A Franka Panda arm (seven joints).
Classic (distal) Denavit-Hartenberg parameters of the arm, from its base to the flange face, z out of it. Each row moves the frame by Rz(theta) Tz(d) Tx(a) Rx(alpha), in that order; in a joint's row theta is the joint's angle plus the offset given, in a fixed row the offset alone. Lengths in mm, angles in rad.
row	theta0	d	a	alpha
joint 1	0	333	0	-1.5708
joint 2	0	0	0	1.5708
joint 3	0	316	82.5	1.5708
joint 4	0	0	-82.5	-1.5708
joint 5	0	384	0	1.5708
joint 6	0	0	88	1.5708
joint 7	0	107	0	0
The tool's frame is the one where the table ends.
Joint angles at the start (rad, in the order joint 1, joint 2, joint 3, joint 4, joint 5, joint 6, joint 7):
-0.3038, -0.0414, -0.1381, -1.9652, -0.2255, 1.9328, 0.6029
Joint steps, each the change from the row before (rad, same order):
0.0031, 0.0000, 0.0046, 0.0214, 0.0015, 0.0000, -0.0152
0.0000, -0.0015, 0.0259, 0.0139, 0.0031, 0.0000, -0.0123
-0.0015, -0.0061, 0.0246, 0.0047, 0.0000, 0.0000, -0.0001
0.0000, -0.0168, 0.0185, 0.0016, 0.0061, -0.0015, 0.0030
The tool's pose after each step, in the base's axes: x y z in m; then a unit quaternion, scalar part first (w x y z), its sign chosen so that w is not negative. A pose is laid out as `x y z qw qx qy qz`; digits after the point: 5 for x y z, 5 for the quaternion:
0.49318 -0.24652 0.50220 0.10091 0.88556 -0.45286 0.02284
0.50112 -0.23406 0.50977 0.09940 0.89339 -0.43704 0.03113
0.50600 -0.22219 0.51547 0.09899 0.89799 -0.42708 0.03768
0.50723 -0.21137 0.52530 0.09510 0.90041 -0.42192 0.04685

